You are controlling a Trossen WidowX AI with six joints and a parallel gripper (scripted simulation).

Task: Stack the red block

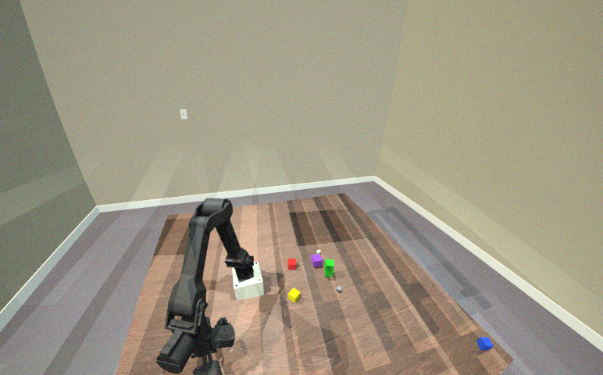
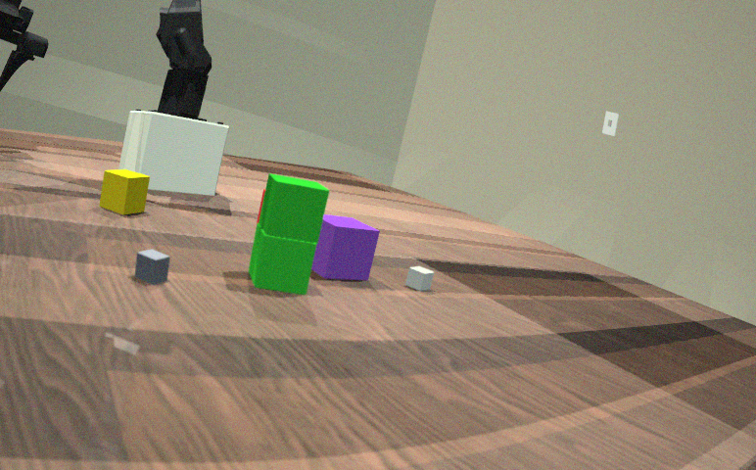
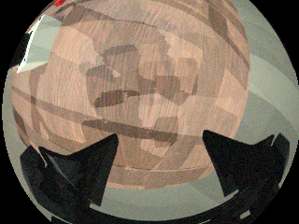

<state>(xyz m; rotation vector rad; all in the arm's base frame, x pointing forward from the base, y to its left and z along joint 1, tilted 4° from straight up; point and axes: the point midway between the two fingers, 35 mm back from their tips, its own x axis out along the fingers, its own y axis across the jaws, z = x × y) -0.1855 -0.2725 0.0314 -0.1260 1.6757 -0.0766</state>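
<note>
Now: gripper tip 420 mm short of the red block, 300 mm to the right of it and 70 mm above it. Round my gripper tip: yellow block: 350 mm ahead, 140 mm to the left, 70 mm below; small grey cube: 540 mm ahead, 80 mm to the left, 80 mm below; purple block: 530 mm ahead, 260 mm to the left, 70 mm below.
</note>
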